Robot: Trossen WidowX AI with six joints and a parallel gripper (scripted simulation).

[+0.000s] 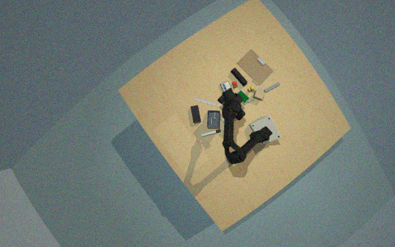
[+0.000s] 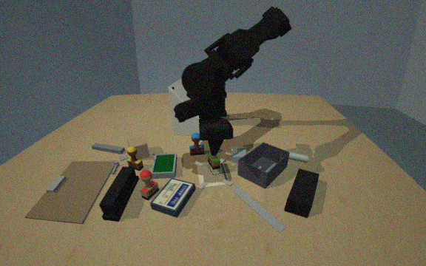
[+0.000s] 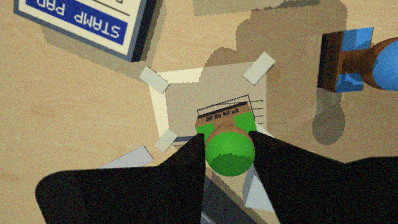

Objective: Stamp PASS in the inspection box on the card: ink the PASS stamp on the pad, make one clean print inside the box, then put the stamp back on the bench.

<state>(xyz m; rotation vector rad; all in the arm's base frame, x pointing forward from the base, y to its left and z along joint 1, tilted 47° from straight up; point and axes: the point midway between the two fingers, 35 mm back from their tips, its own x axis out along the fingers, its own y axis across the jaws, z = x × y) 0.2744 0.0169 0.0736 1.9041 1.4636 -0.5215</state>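
My gripper tip is 60 mm above the white card and 10 mm short of it. Also, from my gripper tip: green-knobbed stamp: 20 mm below; grey tray: 120 mm to the left, 40 mm below, 10 mm ahead; blue-knobbed stamp: 80 mm behind, 50 mm to the right, 30 mm below.
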